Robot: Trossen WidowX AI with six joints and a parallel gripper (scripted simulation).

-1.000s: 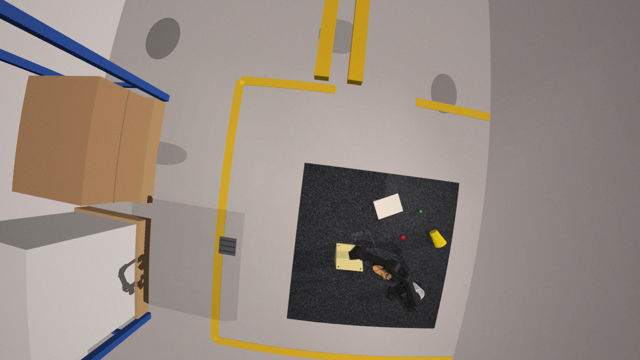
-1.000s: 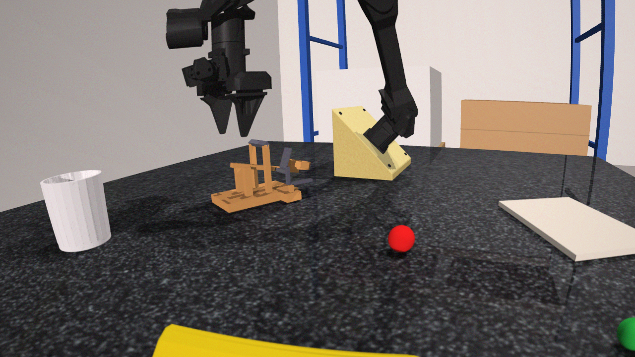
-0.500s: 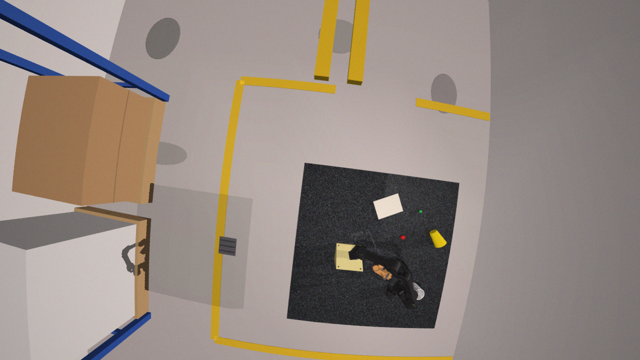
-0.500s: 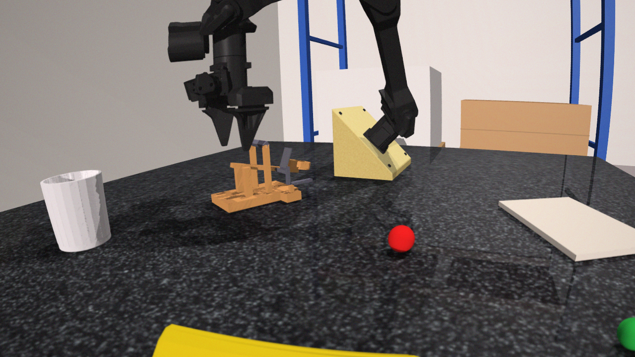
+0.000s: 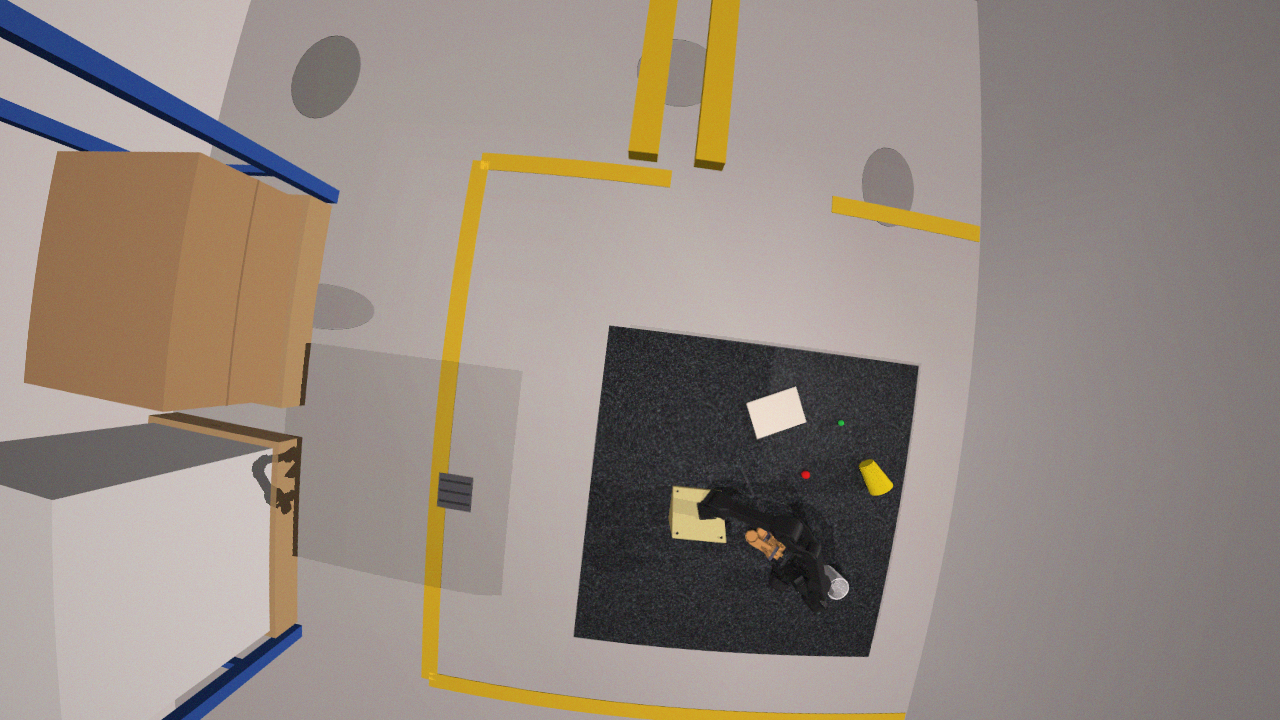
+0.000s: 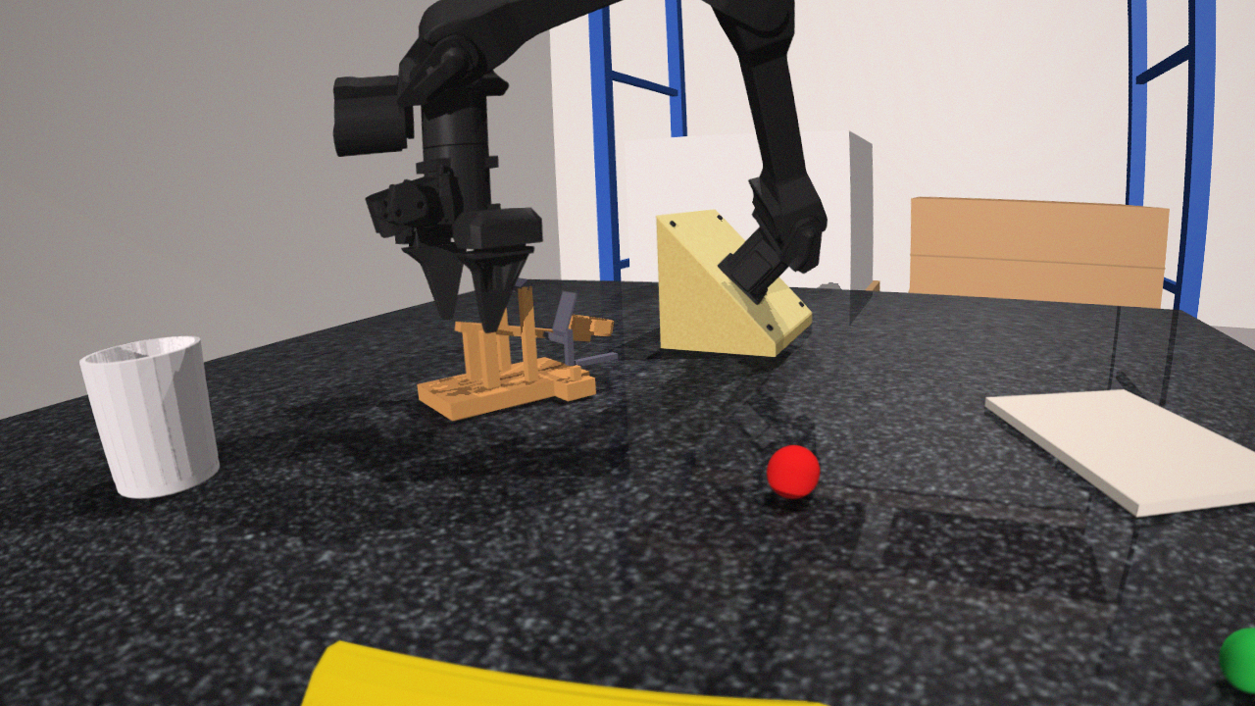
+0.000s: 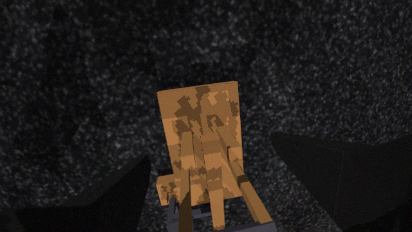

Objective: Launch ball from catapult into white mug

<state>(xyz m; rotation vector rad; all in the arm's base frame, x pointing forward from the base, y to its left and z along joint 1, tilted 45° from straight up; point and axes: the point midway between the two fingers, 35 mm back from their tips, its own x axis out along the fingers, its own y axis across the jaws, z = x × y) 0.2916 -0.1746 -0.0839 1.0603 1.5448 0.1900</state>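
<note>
My gripper tip is 300 mm to the right of the red ball, 110 mm short of it and 60 mm above it. From my gripper tip the other things lie so: white flat slab 550 mm to the left, 70 mm below, 10 mm behind; then catapult 50 mm to the left, 50 mm behind, 20 mm below; then white mug 240 mm ahead, 140 mm to the right, 40 mm below.
</note>
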